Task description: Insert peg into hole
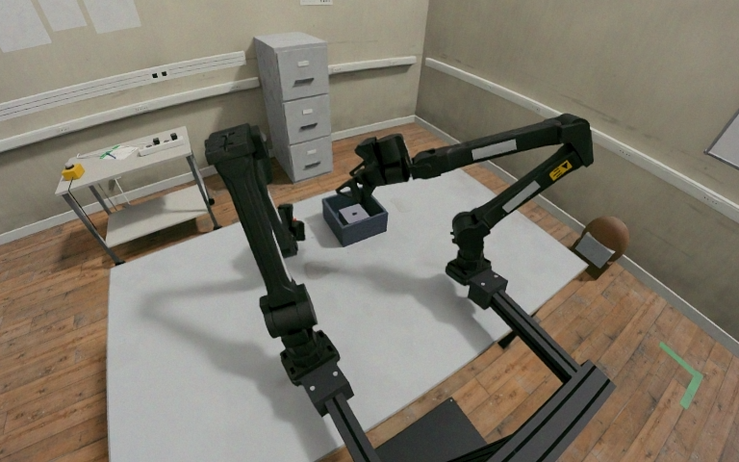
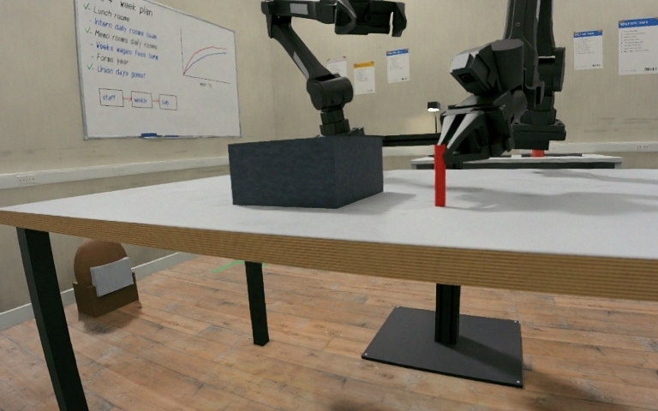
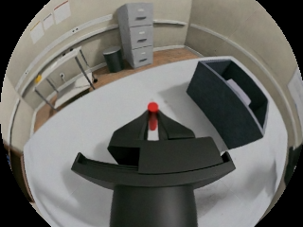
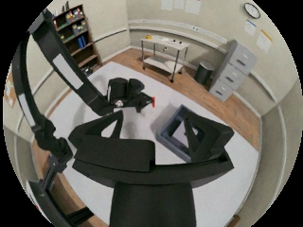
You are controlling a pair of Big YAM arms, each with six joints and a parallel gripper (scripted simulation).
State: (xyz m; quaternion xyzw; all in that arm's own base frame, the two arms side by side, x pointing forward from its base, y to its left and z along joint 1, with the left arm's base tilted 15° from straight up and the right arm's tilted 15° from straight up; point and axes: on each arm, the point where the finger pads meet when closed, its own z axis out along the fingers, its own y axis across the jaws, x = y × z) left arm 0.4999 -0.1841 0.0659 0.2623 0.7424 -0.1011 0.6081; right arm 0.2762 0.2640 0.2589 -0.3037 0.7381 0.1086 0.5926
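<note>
Right now my left hand is 10 mm short of the red peg and 20 mm above it. From my left hand the other things lie so: dark blue-grey box: 50 mm behind, 230 mm to the right, 40 mm below; pale plate: 50 mm behind, 220 mm to the right, 20 mm below.
</note>
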